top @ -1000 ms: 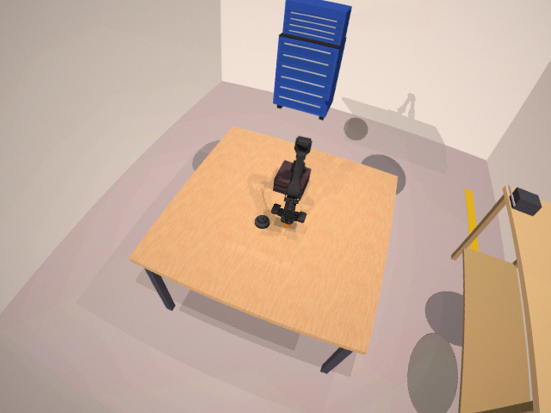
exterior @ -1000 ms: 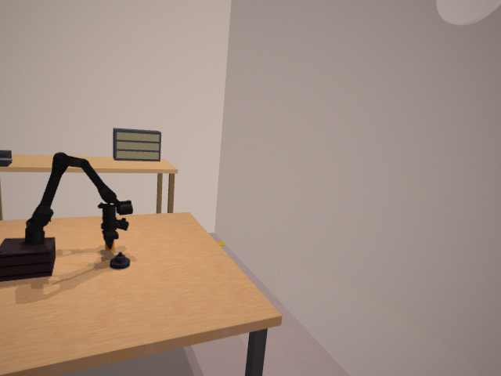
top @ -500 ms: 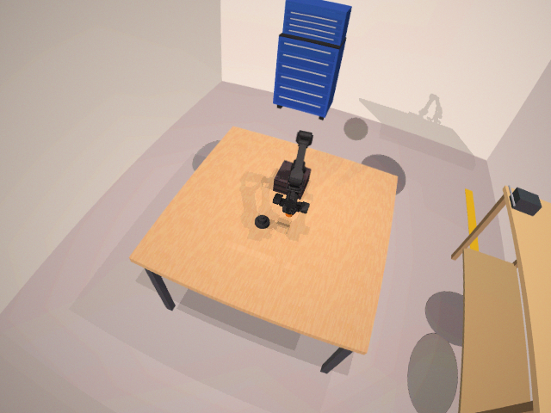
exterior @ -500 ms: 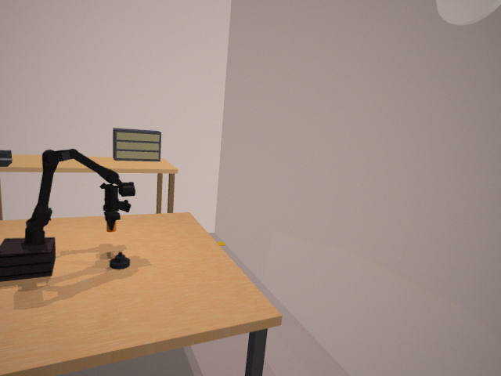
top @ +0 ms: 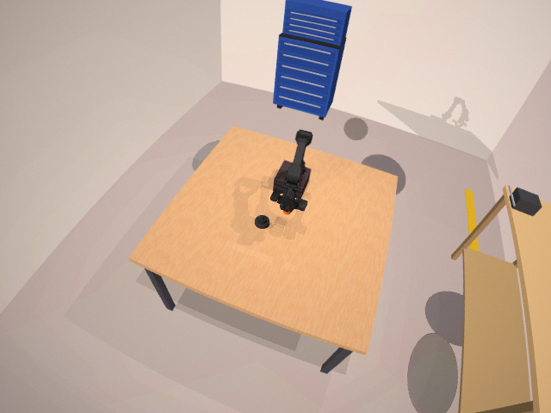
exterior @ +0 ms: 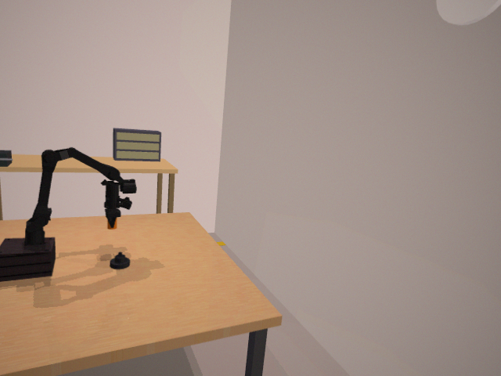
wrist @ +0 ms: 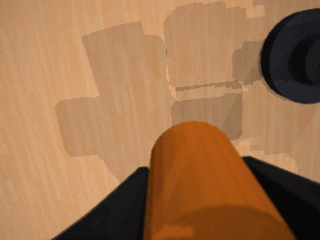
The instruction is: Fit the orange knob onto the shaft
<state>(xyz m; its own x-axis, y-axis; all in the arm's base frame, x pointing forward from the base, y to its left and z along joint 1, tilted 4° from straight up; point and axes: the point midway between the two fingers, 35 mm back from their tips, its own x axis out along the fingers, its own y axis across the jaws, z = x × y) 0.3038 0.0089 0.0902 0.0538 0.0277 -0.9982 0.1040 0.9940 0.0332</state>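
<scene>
My gripper tip is 13 cm to the left of the dark round pedestal, 11 cm above it and 1 cm short of it. The rest, counted from my gripper tip: orange knob (2 cm above).
</scene>
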